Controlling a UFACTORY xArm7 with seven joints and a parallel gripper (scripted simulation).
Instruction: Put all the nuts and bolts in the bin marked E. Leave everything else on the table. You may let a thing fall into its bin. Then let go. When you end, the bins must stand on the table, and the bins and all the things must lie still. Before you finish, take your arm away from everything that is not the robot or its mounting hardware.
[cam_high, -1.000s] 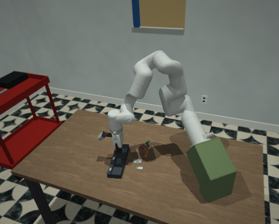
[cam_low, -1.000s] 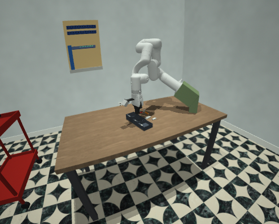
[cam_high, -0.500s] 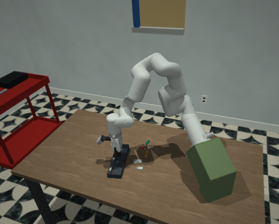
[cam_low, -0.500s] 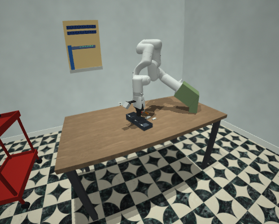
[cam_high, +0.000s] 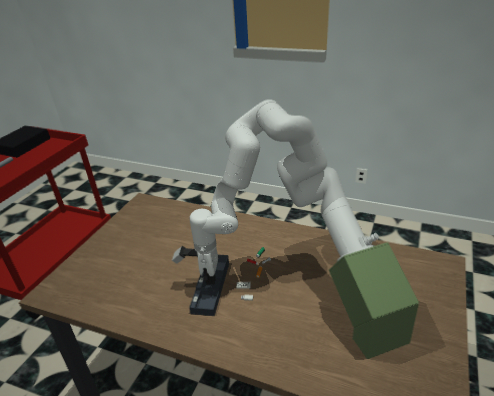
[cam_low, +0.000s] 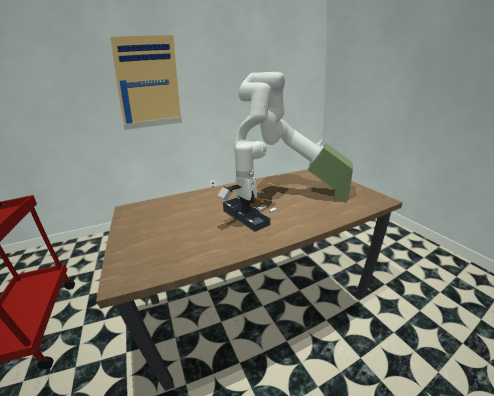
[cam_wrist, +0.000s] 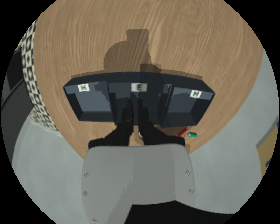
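Right now my hand is 30 mm above the bin. From my hand the other things lie so: red piece: 150 mm to the right, 120 mm behind, 50 mm below; then white dotted tile: 110 mm behind, 50 mm below, 30 mm to the right; then orange piece: 160 mm behind, 100 mm to the right, 50 mm below.
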